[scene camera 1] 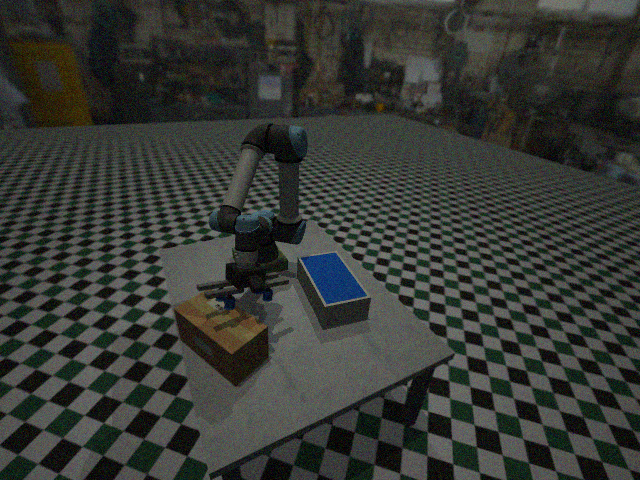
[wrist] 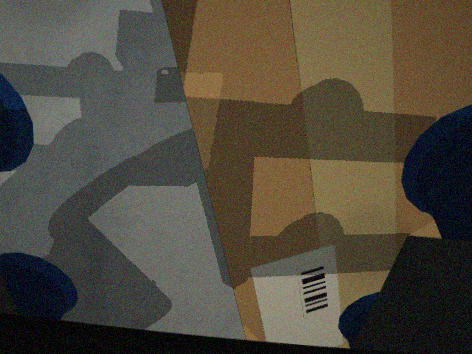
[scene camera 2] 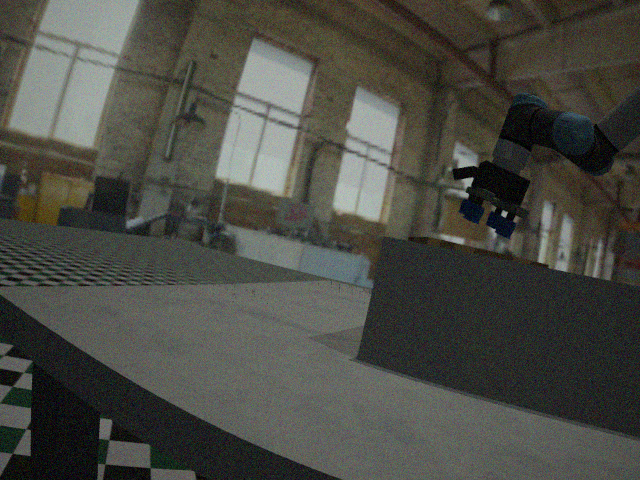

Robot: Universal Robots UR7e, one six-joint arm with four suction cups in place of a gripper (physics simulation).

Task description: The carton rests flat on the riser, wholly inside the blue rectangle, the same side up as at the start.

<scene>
My suction head [scene camera 2: 504, 227] holds nothing. The cup hangs 16 cm from the middle of a brown carton [scene camera 1: 233, 342], above it.
The brown carton shows as well in the wrist view [wrist: 303, 122] and in scene camera 2 [scene camera 2: 424, 240]. My suction head shows as well in the wrist view [wrist: 429, 178].
</scene>
